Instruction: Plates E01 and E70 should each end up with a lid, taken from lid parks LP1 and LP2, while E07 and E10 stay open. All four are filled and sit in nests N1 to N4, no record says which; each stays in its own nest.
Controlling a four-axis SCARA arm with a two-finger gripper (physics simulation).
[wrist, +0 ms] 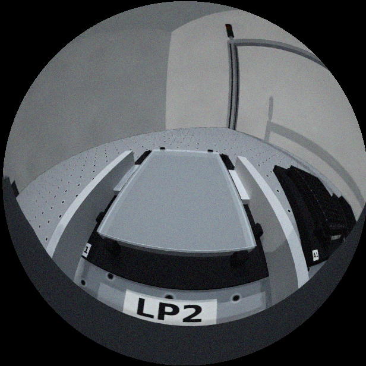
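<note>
A pale, translucent lid (172, 215) lies flat over the black base of lid park LP2 (175, 274), with small dark posts at its corners. The white label LP2 (170, 311) shows in front of it. My gripper (183, 160) is shut on the lid, with one finger pad against each long side. Whether the lid's underside still rests on the park is hard to tell. Plates E01, E70, E07 and E10 cannot be identified in this view, and LP1 cannot be made out.
A black plate or holder (312, 205) with an A1 tag (315, 255) stands to the right, outside the right finger. Another small tag (86, 250) shows at the left of the park. A perforated deck (47, 192) extends around, with grey walls and a post (233, 85) behind.
</note>
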